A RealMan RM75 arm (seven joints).
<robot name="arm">
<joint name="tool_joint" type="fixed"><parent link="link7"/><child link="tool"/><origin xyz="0 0 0" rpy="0 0 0"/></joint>
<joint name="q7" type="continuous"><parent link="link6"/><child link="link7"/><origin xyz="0 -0.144 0" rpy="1.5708 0 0"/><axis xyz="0 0 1"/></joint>
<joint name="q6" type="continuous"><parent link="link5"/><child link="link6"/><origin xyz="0 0 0" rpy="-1.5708 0 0"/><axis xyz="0 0 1"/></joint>
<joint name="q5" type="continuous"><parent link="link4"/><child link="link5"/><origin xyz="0 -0.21 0" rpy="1.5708 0 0"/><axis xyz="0 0 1"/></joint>
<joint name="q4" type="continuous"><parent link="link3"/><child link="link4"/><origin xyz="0 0 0" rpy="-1.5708 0 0"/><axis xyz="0 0 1"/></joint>
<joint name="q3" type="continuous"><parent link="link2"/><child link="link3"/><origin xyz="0 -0.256 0" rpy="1.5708 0 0"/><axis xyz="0 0 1"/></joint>
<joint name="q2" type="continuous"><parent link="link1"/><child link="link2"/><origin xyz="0 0 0" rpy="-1.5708 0 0"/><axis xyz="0 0 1"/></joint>
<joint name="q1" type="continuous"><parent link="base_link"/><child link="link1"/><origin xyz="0 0 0.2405" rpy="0 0 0"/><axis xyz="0 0 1"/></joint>
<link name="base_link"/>
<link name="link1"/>
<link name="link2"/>
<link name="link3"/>
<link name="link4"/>
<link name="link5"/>
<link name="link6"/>
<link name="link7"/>
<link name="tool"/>
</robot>
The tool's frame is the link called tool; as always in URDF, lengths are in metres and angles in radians. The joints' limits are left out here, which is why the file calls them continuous.
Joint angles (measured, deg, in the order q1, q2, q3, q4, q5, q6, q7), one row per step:
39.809 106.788 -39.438 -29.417 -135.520 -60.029 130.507
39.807 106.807 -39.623 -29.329 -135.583 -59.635 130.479
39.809 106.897 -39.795 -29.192 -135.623 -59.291 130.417
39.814 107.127 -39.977 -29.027 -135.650 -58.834 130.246
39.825 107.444 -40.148 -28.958 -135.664 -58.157 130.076
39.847 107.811 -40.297 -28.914 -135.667 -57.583 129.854
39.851 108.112 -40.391 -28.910 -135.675 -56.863 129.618
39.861 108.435 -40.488 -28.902 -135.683 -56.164 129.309
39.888 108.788 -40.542 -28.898 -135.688 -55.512 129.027
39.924 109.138 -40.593 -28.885 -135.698 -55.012 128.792
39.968 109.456 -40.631 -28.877 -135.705 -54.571 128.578
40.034 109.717 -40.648 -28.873 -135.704 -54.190 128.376
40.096 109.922 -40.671 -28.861 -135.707 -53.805 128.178
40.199 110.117 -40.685 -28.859 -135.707 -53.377 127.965
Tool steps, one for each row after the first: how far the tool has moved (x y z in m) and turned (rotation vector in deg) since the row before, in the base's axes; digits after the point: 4 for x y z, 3 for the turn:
0.0007 0.0002 -0.0003 0.091 -0.328 -0.032
0.0005 -0.0001 -0.0012 -0.014 -0.217 -0.025
0.0003 -0.0002 -0.0024 -0.052 -0.211 0.040
0.0001 0.0003 -0.0024 0.155 -0.286 0.080
-0.0003 0.0002 -0.0029 0.060 -0.213 0.154
0.0001 0.0005 -0.0018 0.286 -0.337 0.139
0.0000 0.0005 -0.0021 0.230 -0.351 0.203
-0.0003 0.0005 -0.0023 0.213 -0.263 0.192
-0.0005 0.0002 -0.0026 0.091 -0.159 0.173
-0.0006 0.0003 -0.0023 0.080 -0.133 0.169
-0.0007 0.0004 -0.0018 0.091 -0.121 0.184
-0.0005 0.0005 -0.0014 0.119 -0.168 0.173
-0.0007 0.0008 -0.0011 0.173 -0.203 0.223

